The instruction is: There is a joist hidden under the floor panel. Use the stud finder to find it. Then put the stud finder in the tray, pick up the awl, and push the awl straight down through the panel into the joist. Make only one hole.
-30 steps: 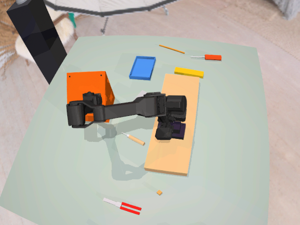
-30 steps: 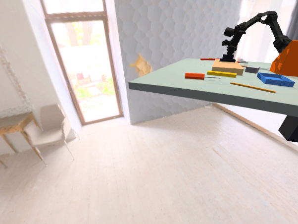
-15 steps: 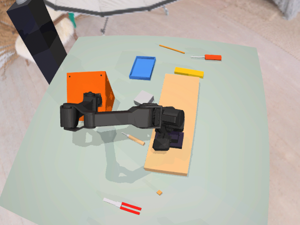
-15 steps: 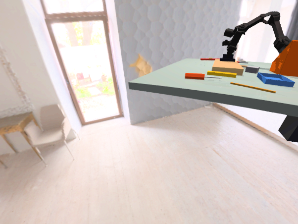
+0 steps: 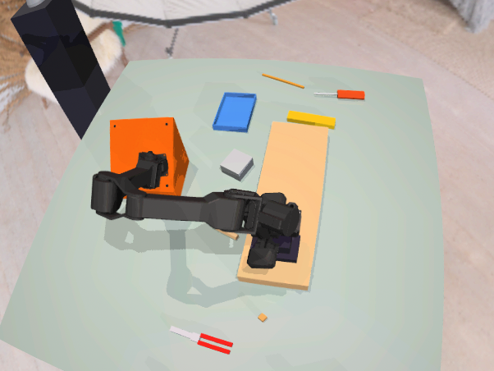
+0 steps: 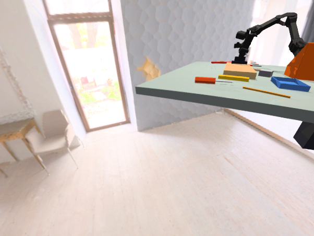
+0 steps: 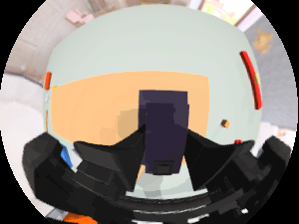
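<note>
The blue tray is 150 mm behind my gripper tip, 520 mm to the left of it and 50 mm below it. Also, from my gripper tip: stud finder: 20 mm behind, 20 mm above; then small tan cube: 40 mm behind, 180 mm to the right, 60 mm below; then awl: 180 mm behind, 90 mm to the left, 60 mm below.
</note>
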